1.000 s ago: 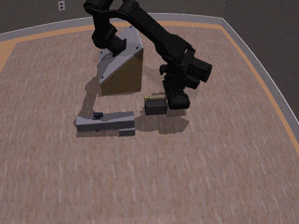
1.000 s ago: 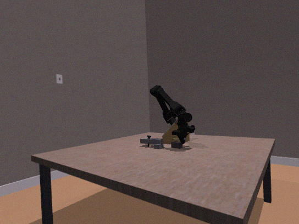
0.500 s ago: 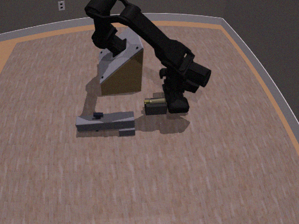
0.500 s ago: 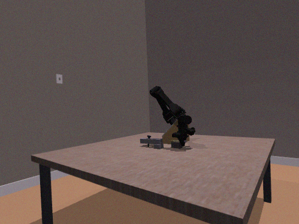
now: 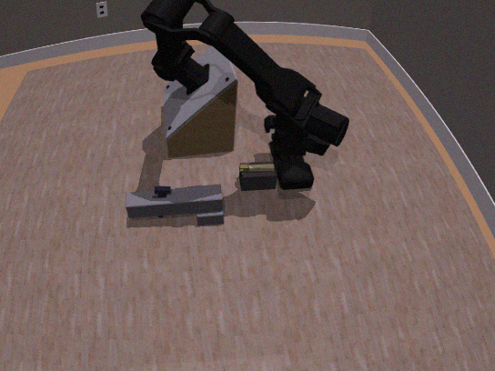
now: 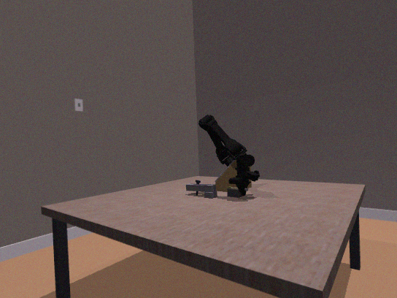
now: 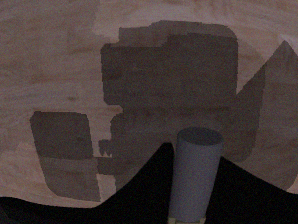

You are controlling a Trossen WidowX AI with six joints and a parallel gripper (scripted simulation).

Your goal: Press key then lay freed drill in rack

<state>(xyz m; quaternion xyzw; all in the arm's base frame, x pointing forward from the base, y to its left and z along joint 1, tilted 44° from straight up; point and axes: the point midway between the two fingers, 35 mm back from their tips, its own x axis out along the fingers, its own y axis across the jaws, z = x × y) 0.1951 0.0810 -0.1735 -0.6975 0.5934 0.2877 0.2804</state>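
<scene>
Right now the short bit is 4 cm to the right of my gripper tip and 3 cm above it. Round my gripper tip: dark rack: 5 cm to the right, 1 cm above; then grey housing block: 21 cm to the right, 9 cm ahead, 3 cm above; then dark key: 24 cm to the right, 9 cm ahead, 4 cm above.
</scene>
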